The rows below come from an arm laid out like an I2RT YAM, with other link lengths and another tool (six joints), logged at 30 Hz.
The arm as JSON. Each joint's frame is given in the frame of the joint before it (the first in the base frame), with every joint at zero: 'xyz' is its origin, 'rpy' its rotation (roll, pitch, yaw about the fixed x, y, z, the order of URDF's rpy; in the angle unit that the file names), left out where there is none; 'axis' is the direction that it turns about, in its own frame. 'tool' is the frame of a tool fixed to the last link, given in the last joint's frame.
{
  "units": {
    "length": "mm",
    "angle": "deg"
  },
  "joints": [
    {
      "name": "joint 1",
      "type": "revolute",
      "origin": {
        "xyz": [
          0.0,
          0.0,
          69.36
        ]
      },
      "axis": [
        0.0,
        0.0,
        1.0
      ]
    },
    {
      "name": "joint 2",
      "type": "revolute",
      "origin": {
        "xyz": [
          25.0,
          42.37,
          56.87
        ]
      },
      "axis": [
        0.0,
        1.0,
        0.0
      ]
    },
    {
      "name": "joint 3",
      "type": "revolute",
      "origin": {
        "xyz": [
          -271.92,
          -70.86,
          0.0
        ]
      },
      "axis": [
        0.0,
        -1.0,
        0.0
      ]
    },
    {
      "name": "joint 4",
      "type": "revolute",
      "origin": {
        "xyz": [
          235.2,
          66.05,
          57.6
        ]
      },
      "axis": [
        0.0,
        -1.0,
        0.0
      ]
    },
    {
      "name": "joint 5",
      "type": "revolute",
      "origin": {
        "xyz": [
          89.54,
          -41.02,
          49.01
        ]
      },
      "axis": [
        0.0,
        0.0,
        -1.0
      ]
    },
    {
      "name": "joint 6",
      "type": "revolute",
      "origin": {
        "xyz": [
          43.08,
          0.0,
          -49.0
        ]
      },
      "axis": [
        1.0,
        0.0,
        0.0
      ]
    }
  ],
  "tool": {
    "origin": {
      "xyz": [
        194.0,
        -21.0,
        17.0
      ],
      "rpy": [
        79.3,
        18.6,
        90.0
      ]
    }
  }
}
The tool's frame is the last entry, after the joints.
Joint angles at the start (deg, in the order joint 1, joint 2, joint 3, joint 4, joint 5, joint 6):
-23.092, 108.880, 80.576, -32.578, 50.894, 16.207
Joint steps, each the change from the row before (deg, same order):
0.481, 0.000, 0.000, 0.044, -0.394, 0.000
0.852, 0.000, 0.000, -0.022, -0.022, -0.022
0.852, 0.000, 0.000, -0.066, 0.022, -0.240
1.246, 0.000, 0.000, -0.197, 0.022, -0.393
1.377, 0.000, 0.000, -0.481, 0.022, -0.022
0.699, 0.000, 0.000, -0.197, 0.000, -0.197
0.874, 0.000, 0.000, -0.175, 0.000, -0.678
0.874, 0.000, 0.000, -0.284, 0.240, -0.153
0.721, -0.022, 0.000, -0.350, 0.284, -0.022
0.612, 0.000, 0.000, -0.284, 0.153, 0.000
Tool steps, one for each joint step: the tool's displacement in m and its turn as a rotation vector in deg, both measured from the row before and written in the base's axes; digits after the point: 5 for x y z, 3 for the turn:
0.00418, 0.00344, -0.00111, 0.300, -0.174, 0.673
0.00539, 0.00532, -0.00011, 0.026, 0.031, 0.875
0.00517, 0.00537, -0.00005, 0.004, 0.268, 0.975
0.00714, 0.00811, -0.00030, 0.042, 0.518, 1.454
0.00667, 0.00942, -0.00090, 0.137, 0.479, 1.379
0.00355, 0.00480, -0.00038, 0.051, 0.350, 0.809
0.00478, 0.00597, -0.00030, 0.012, 0.727, 1.254
0.00357, 0.00572, 0.00019, -0.134, 0.458, 0.847
0.00228, 0.00470, 0.00036, -0.157, 0.401, 0.602
0.00212, 0.00414, -0.00007, -0.059, 0.309, 0.542

